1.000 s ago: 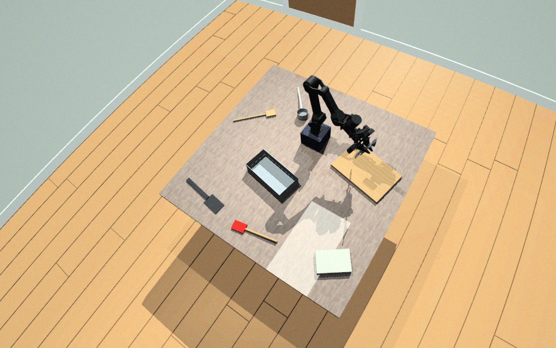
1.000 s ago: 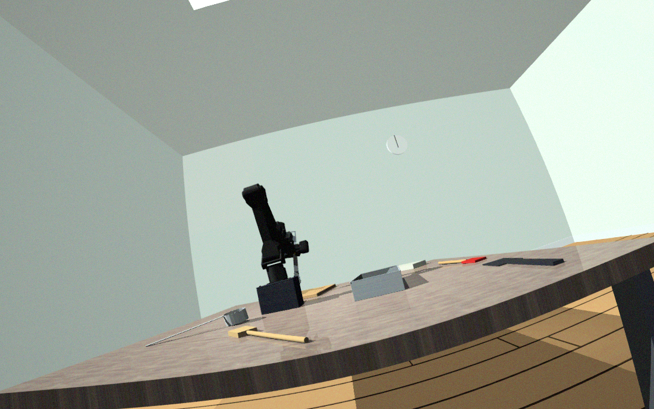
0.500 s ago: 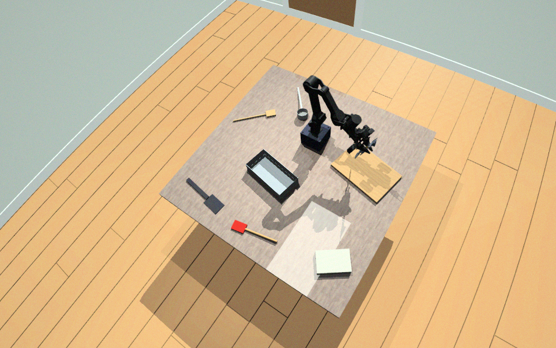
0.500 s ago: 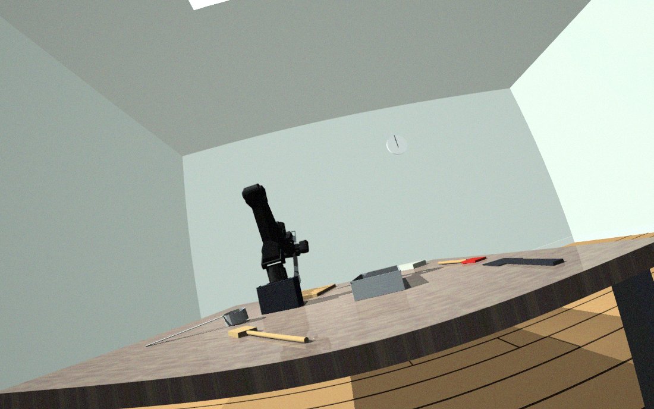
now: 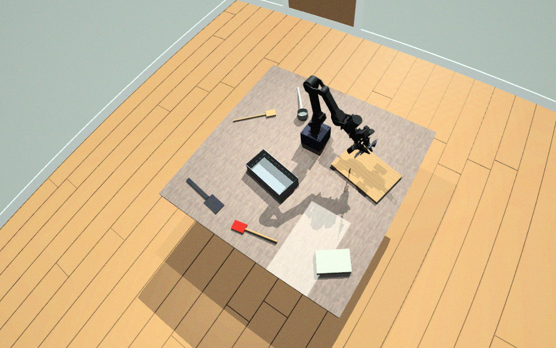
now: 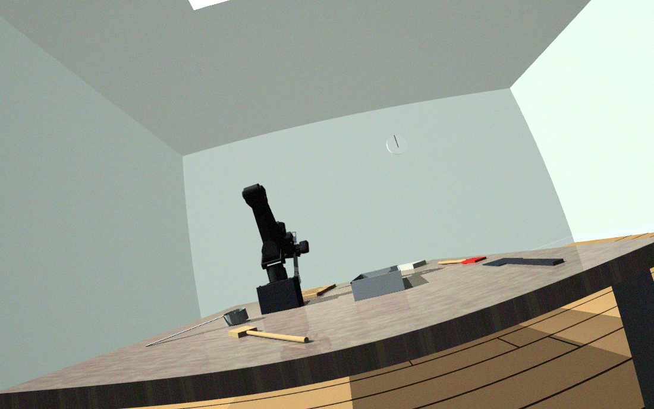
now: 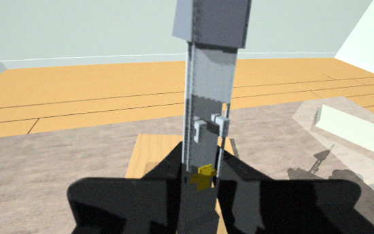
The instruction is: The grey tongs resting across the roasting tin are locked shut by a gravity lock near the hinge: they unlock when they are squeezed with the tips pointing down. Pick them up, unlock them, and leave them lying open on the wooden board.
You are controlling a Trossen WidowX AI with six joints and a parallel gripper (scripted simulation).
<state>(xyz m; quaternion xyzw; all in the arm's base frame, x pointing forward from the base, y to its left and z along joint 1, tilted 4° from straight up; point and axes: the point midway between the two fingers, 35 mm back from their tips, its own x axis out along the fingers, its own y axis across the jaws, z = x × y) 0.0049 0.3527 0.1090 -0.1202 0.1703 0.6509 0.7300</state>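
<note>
The yellow lock piece lies 3 cm to the right of my gripper tip and 2 cm above it. The rest, counted from my gripper tip: pale block: 56 cm ahead, 17 cm to the left, 20 cm below; then grey roasting tin: 37 cm ahead, 43 cm to the right, 18 cm below; then wooden board: 20 cm below.
</note>
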